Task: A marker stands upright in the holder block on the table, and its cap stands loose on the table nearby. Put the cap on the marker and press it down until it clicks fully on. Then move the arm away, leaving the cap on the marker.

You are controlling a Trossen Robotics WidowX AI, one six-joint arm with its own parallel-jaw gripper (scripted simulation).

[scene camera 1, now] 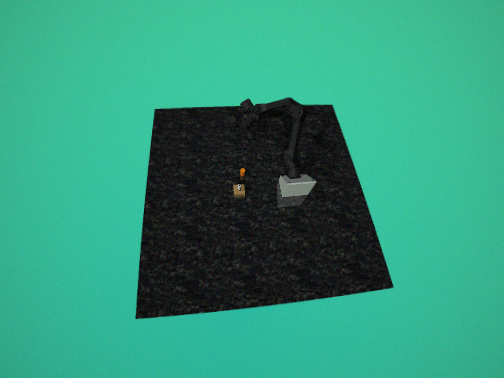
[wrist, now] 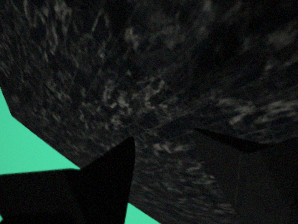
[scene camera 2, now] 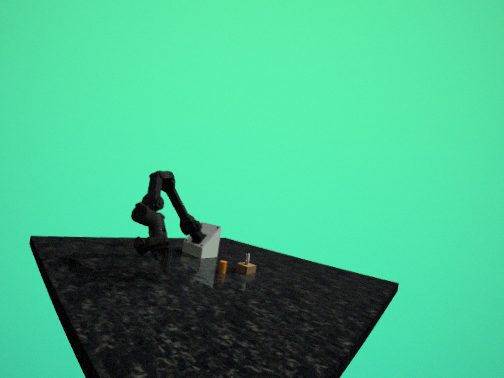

In view: my gripper (scene camera 2: pixel 165 273).
My gripper also shows in the wrist view (wrist: pixel 163 137).
